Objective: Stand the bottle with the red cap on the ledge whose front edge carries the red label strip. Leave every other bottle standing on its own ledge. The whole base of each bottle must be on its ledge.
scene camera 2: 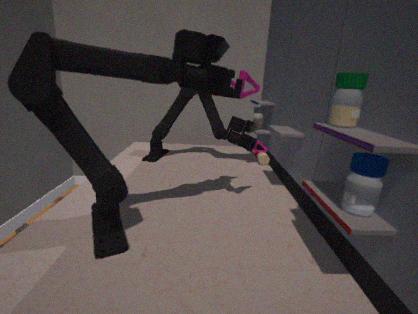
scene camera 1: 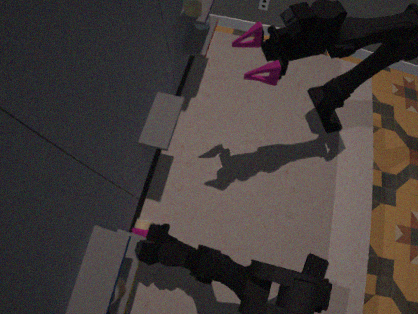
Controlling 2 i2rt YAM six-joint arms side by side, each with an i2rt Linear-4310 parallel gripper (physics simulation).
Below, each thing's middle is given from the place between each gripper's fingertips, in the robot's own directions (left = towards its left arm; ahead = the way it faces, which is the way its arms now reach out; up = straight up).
My right gripper is now 16 cm short of the blue-capped bottle [scene camera 2: 363,186], 32 cm to the left of it and 15 cm above it.
My left hand is 4 cm past the blue-capped bottle, 73 cm to the left of it and 15 cm below it.
